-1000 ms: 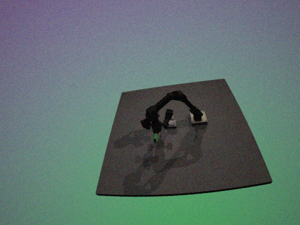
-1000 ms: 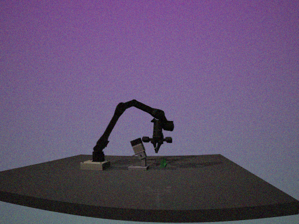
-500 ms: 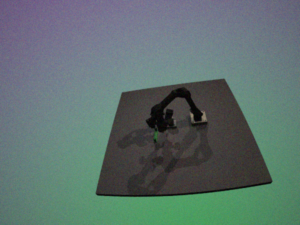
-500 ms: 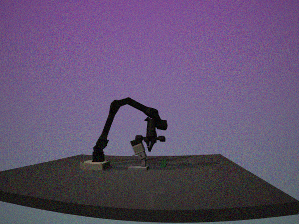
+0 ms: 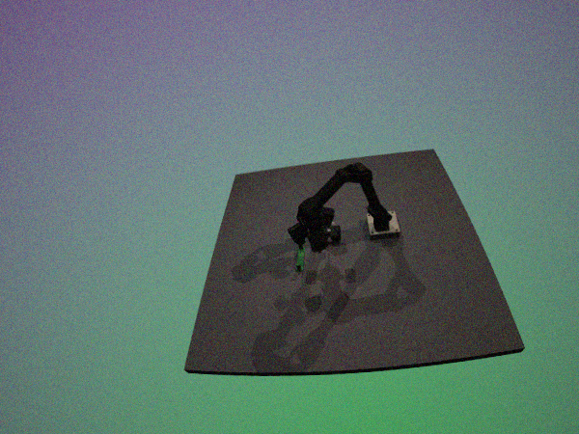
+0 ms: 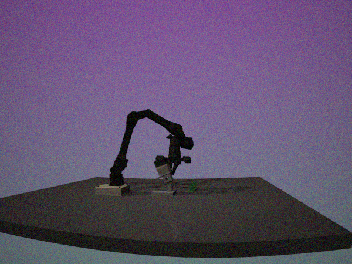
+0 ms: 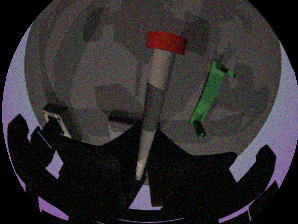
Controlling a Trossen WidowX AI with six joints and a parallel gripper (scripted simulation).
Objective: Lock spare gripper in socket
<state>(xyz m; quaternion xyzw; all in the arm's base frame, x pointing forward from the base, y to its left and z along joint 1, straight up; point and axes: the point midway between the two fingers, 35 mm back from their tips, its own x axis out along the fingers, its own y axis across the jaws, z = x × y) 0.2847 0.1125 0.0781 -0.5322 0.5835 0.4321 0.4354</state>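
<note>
My gripper tip is now 2 cm past the mount, 11 cm to the left of it and 3 cm above it. Round my gripper tip: spare gripper 3 cm behind, 11 cm to the right, 4 cm above; then green cradle 11 cm ahead, 1 cm to the left, 6 cm below.
</note>
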